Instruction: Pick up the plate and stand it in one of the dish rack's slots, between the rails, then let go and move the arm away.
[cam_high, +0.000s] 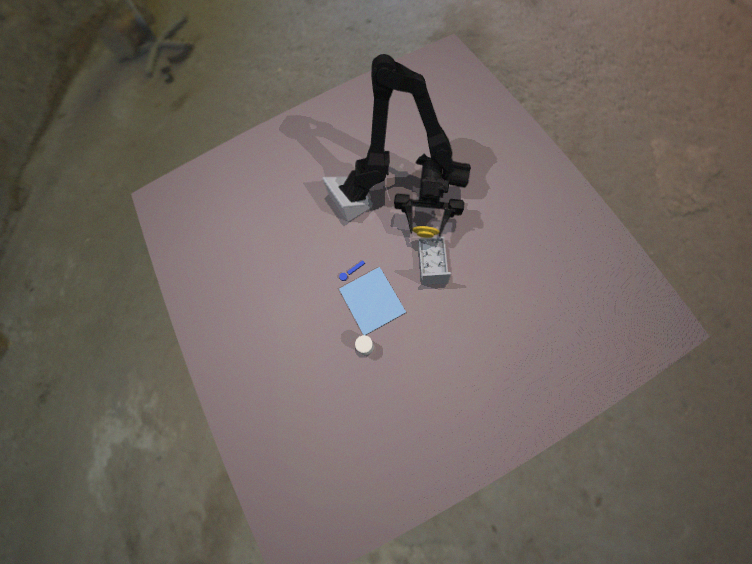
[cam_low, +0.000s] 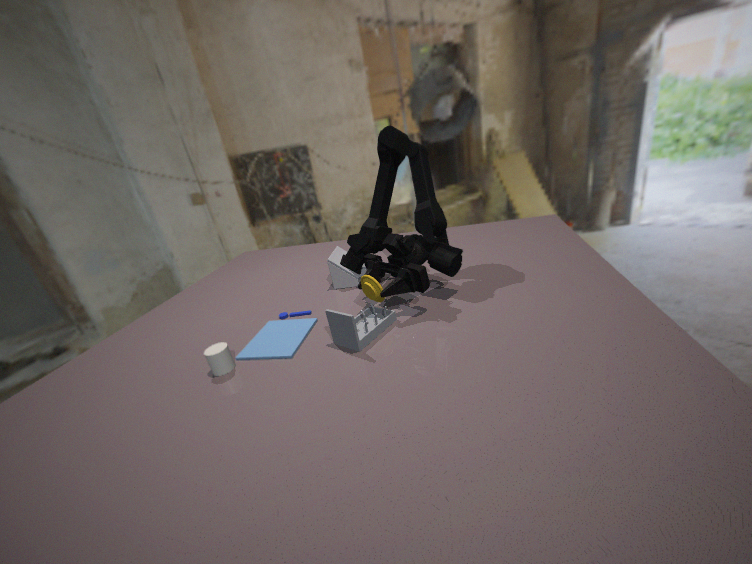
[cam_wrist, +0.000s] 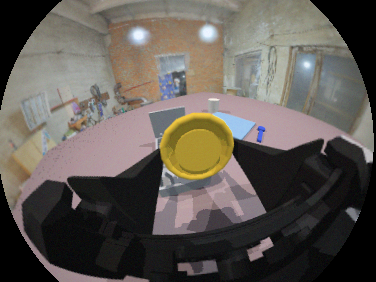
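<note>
Right now the grey dish rack is 60 mm ahead of my gripper tip, 40 mm below it and 20 mm to the right of it. The rest, counted from my gripper tip: blue spoon (220 mm to the right, 70 mm behind, 60 mm below); then yellow plate (10 mm to the left, 10 mm behind); then light blue mat (220 mm to the right, 60 mm below, 40 mm ahead).
</note>
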